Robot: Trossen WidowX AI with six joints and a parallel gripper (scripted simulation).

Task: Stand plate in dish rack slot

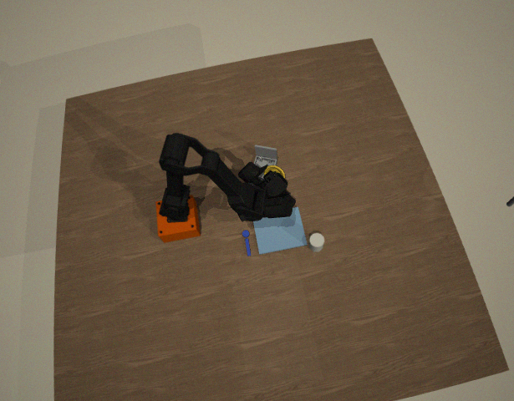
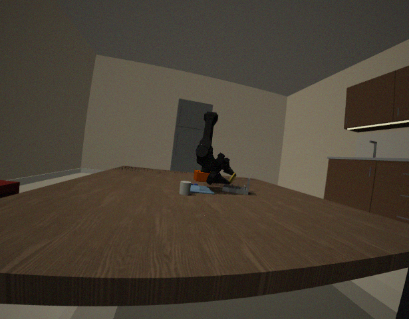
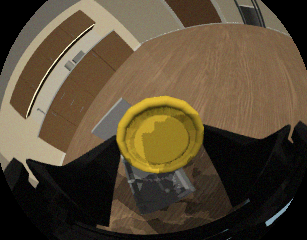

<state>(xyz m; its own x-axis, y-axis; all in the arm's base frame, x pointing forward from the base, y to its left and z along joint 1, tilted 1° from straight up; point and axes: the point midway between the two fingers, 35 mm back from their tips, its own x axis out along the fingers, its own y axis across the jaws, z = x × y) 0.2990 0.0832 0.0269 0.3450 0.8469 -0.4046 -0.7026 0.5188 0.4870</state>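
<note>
My gripper tip is 4 cm past the dish rack, 3 cm to the right of it and 4 cm above it. Round my gripper tip: yellow plate: 1 cm to the right; then light blue mat: 17 cm to the right, 6 cm below; then blue spoon: 10 cm behind, 20 cm to the right, 6 cm below.
</note>
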